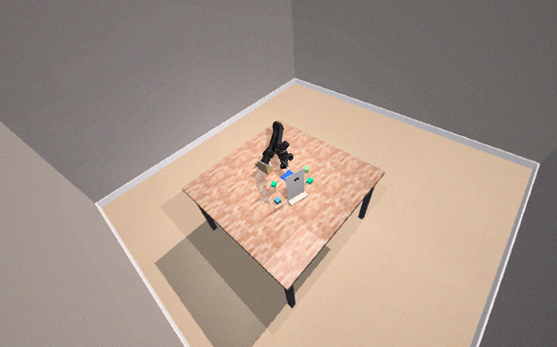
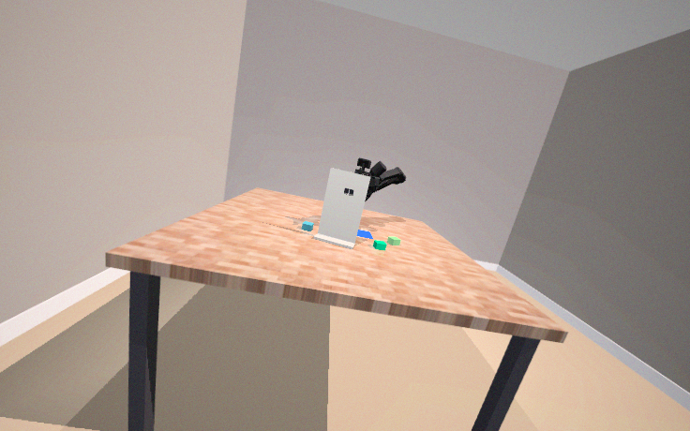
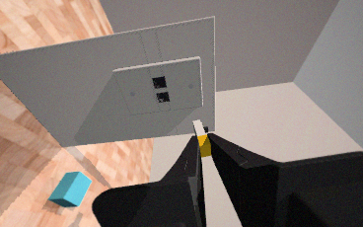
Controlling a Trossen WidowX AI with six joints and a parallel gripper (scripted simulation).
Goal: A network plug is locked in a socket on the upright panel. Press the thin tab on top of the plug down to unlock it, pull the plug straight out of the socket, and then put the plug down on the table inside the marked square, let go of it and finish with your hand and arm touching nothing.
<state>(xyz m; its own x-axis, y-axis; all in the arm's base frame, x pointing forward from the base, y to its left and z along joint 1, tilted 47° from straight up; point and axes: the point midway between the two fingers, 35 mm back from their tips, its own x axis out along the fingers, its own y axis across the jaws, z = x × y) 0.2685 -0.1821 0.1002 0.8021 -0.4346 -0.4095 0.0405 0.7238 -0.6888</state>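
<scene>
Right now the blue marked square is 27 cm below my gripper tip, 11 cm to the left of it and 8 cm behind it.
</scene>
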